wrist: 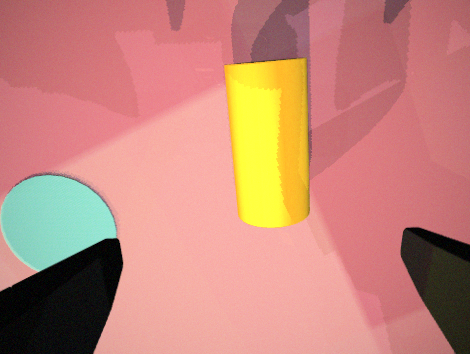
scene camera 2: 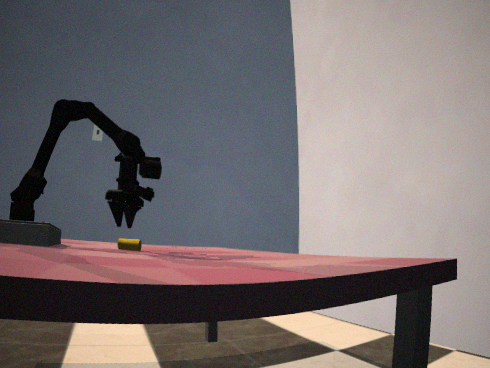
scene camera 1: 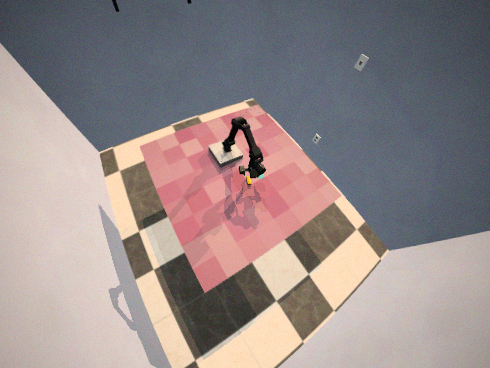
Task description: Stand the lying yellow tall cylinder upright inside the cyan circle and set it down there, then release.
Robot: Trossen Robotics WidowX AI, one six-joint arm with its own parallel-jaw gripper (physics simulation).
Labels:
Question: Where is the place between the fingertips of my gripper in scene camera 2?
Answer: At 124, 227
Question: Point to a cyan circle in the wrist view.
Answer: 56, 216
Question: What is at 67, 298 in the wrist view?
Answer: My gripper.

